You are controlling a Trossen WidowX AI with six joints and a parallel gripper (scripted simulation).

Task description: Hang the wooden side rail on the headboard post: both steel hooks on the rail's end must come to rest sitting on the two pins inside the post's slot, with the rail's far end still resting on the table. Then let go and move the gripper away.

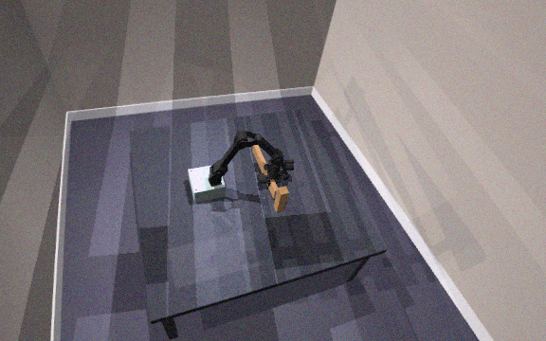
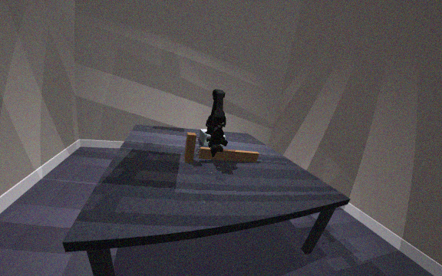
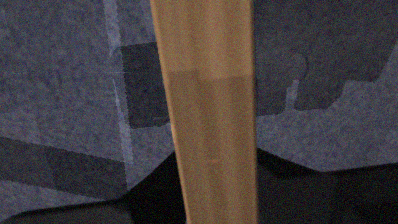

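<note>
Now: gripper tip 150 mm to the left of the headboard post, 40 mm below it and 20 mm past it.
</note>
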